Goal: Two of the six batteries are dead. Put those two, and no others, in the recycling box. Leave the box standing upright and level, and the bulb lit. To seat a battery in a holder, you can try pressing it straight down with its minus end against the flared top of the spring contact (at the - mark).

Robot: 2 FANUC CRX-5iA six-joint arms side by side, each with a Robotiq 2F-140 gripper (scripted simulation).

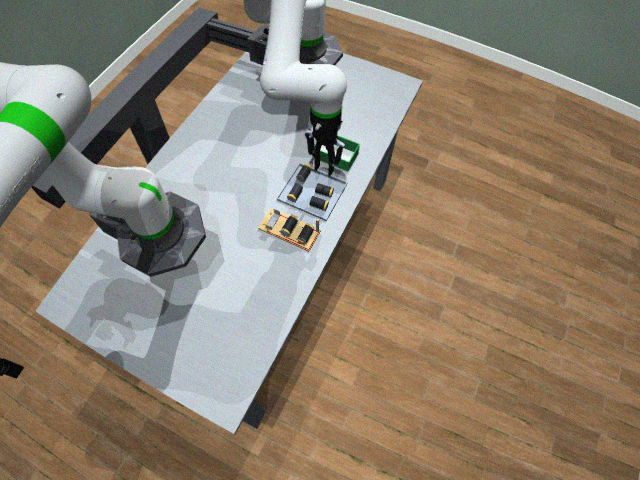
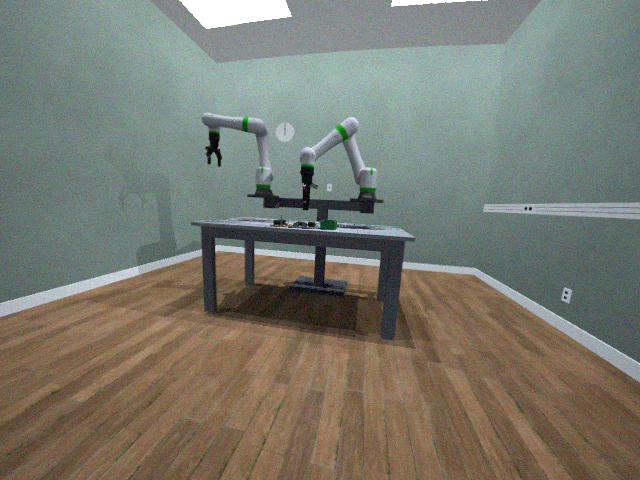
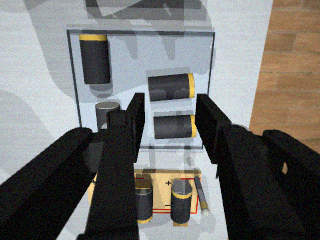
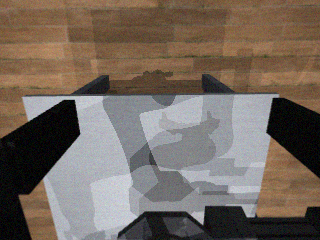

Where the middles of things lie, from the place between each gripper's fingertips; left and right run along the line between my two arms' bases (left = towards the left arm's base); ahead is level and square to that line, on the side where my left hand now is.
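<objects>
The tray (image 1: 314, 177) is now 3 cm behind my left hand (image 1: 324, 170) and 2 cm to the right of it, and it is 16 cm below that hand.
Counted from my right hand, the tray is 250 mm ahead, 970 mm to the left and 500 mm below.
</objects>
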